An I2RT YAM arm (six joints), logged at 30 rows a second.
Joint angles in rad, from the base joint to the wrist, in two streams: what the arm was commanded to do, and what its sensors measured. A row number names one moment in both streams.
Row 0, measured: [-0.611, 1.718, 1.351, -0.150, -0.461, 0.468]
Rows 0 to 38, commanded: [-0.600, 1.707, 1.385, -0.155, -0.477, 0.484]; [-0.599, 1.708, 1.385, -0.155, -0.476, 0.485]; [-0.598, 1.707, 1.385, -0.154, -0.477, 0.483]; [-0.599, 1.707, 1.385, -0.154, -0.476, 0.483]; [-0.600, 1.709, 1.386, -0.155, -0.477, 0.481]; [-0.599, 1.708, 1.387, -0.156, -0.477, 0.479]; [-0.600, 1.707, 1.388, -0.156, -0.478, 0.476]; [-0.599, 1.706, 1.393, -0.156, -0.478, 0.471]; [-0.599, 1.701, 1.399, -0.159, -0.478, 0.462]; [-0.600, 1.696, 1.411, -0.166, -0.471, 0.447]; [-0.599, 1.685, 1.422, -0.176, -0.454, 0.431]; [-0.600, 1.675, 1.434, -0.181, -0.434, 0.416]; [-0.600, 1.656, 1.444, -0.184, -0.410, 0.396]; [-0.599, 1.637, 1.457, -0.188, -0.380, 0.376]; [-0.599, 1.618, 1.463, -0.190, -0.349, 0.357]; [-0.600, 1.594, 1.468, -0.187, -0.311, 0.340]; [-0.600, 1.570, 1.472, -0.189, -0.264, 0.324]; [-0.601, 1.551, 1.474, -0.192, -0.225, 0.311]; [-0.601, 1.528, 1.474, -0.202, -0.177, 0.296]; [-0.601, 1.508, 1.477, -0.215, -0.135, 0.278]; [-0.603, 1.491, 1.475, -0.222, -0.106, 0.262]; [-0.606, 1.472, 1.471, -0.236, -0.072, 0.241]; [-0.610, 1.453, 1.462, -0.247, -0.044, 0.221]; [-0.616, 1.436, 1.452, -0.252, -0.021, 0.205]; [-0.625, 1.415, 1.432, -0.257, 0.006, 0.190]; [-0.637, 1.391, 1.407, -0.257, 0.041, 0.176]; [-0.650, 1.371, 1.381, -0.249, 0.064, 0.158]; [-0.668, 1.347, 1.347, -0.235, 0.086, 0.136]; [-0.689, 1.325, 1.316, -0.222, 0.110, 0.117]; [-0.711, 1.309, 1.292, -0.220, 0.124, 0.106]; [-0.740, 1.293, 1.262, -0.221, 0.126, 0.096]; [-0.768, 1.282, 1.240, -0.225, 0.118, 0.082]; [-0.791, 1.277, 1.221, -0.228, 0.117, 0.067]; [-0.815, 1.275, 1.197, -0.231, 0.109, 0.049]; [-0.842, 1.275, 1.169, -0.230, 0.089, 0.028]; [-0.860, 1.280, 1.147, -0.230, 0.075, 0.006]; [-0.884, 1.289, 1.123, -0.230, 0.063, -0.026]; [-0.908, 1.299, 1.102, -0.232, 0.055, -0.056]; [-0.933, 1.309, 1.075, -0.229, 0.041, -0.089]
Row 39, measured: [-0.891, 1.291, 1.112, -0.208, 0.065, 0.024]
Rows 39 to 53, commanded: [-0.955, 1.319, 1.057, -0.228, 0.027, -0.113]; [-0.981, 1.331, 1.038, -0.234, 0.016, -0.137]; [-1.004, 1.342, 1.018, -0.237, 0.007, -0.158]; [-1.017, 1.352, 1.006, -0.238, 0.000, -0.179]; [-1.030, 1.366, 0.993, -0.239, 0.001, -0.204]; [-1.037, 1.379, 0.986, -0.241, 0.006, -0.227]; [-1.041, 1.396, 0.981, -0.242, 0.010, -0.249]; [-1.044, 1.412, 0.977, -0.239, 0.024, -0.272]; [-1.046, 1.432, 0.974, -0.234, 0.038, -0.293]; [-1.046, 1.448, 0.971, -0.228, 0.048, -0.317]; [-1.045, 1.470, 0.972, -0.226, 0.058, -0.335]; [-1.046, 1.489, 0.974, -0.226, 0.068, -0.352]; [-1.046, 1.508, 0.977, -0.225, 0.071, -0.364]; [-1.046, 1.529, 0.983, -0.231, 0.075, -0.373]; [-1.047, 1.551, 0.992, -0.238, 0.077, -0.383]
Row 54, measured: [-1.043, 1.515, 0.968, -0.224, 0.058, -0.301]
